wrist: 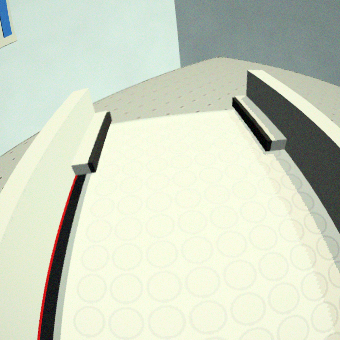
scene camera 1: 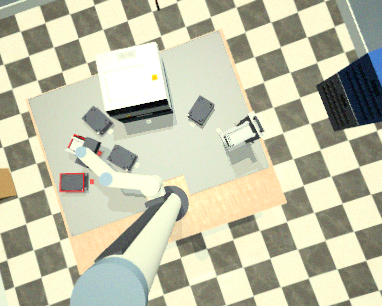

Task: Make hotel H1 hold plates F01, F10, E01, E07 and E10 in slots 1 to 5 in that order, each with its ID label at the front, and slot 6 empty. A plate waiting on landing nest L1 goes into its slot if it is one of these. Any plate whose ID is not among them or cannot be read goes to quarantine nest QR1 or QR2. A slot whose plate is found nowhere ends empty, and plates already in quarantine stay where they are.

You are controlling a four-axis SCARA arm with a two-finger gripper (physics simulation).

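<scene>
My gripper is shut on a white well plate, with the dark pads against both its sides. In the scene view it is over a red-edged nest at the left of the table; the height of the plate above it cannot be told. A thin red line runs along the left finger in the wrist view. Another red-edged nest stands nearer the front and shows a dark top. The hotel stands at the right; its slots and labels cannot be read from above. The held plate's ID label is not visible.
A big white instrument stands at the back. Dark nests stand left of it, before it and to its right. The arm reaches across from its base at the front edge.
</scene>
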